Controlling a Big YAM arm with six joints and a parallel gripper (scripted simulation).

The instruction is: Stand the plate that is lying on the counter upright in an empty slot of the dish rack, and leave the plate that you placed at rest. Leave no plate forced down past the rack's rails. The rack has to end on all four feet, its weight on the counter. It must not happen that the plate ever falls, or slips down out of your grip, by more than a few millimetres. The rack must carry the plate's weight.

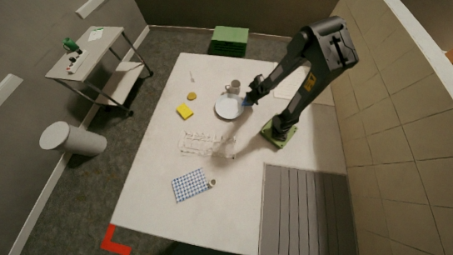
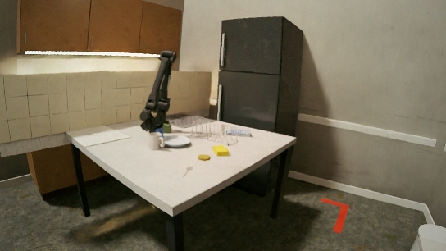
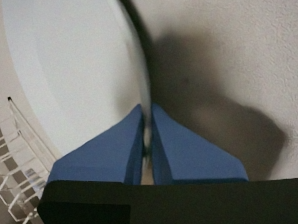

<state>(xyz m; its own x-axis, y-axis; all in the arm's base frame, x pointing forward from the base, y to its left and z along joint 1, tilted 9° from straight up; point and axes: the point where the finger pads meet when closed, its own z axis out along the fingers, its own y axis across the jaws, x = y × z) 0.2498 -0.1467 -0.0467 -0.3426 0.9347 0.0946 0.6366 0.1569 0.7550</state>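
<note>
Right now the white mug is 11 cm to the right of my hand, 8 cm ahead of it and 1 cm above it. The rest, counted from my hand: white cup 52 cm to the left, 7 cm ahead, 1 cm below; then spoon 44 cm ahead, 18 cm to the right, 2 cm below; then yellow disc 38 cm ahead, 1 cm below.
</note>
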